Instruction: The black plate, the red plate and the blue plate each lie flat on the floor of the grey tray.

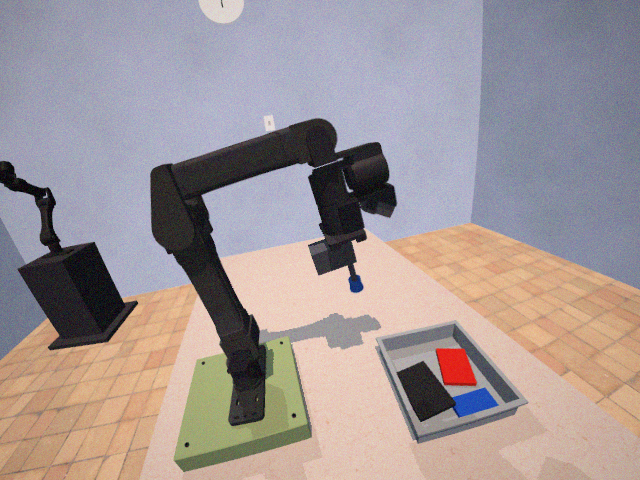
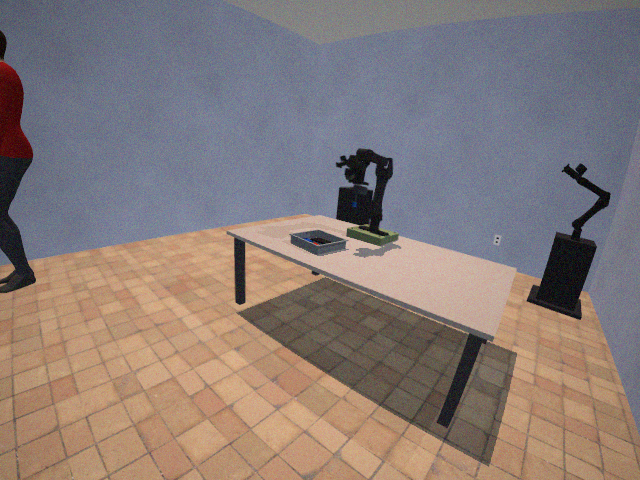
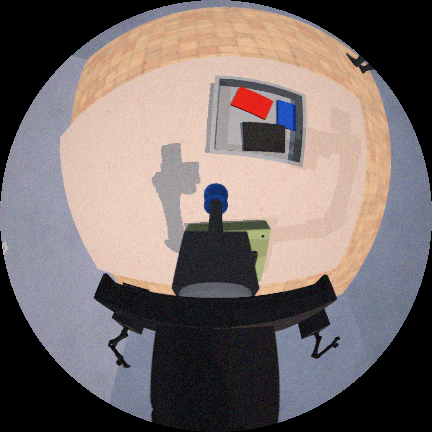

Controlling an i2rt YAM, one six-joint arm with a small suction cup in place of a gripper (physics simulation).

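Observation:
The grey tray stands on the table and holds all three plates. The red plate lies flat on its floor. The blue plate looks flat near one wall. The black plate looks flat along the wall nearest the arm's base; one corner meets the blue plate's corner, and whether it overlaps there is hard to tell. My suction cup is blue, bare and off, hanging above the table outside the tray.
The arm's green base block stands beside the tray on the table. A second dark arm on a black pedestal stands on the floor away from the table. A person in red is at the far left.

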